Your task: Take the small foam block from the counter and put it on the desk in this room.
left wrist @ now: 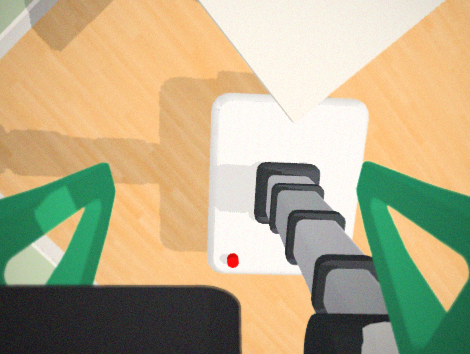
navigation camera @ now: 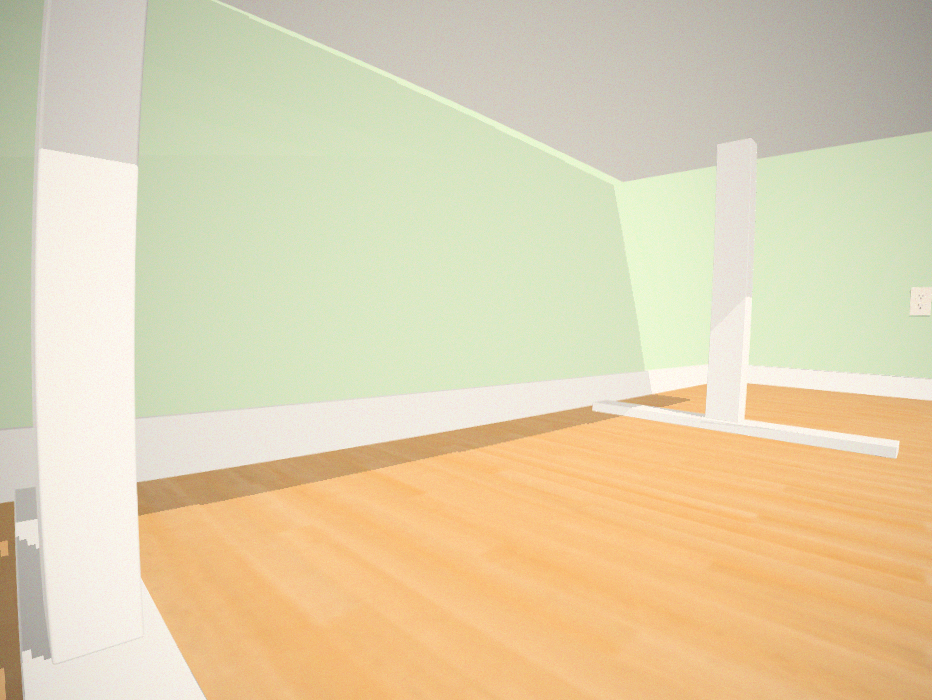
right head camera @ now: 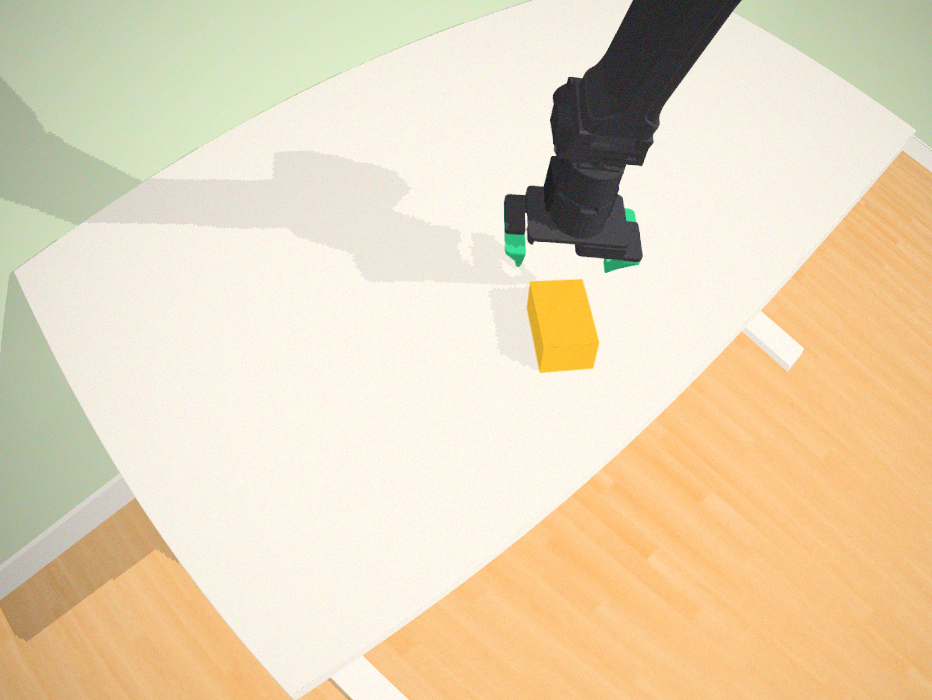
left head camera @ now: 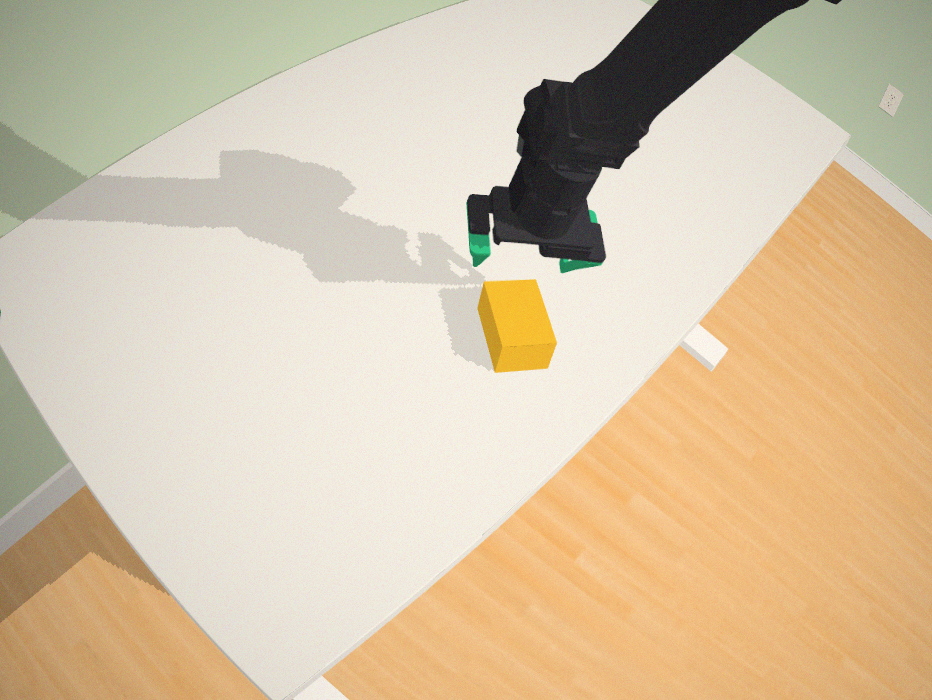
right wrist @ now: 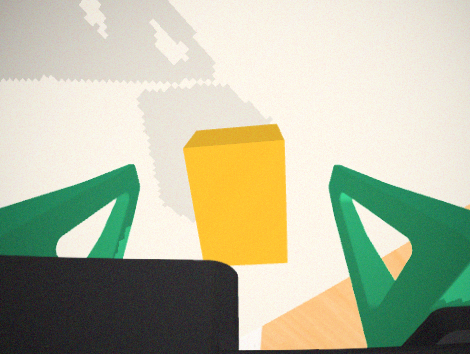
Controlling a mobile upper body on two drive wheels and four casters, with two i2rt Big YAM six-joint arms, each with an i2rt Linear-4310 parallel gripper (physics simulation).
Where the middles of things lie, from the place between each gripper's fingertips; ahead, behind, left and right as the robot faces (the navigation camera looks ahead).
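Labels:
There's a small yellow foam block [left head camera: 518,332] that's 6 cm below my right hand and 4 cm behind it.
As for my left hand, the block is 42 cm ahead of it, 41 cm to the right of it and 50 cm below it.

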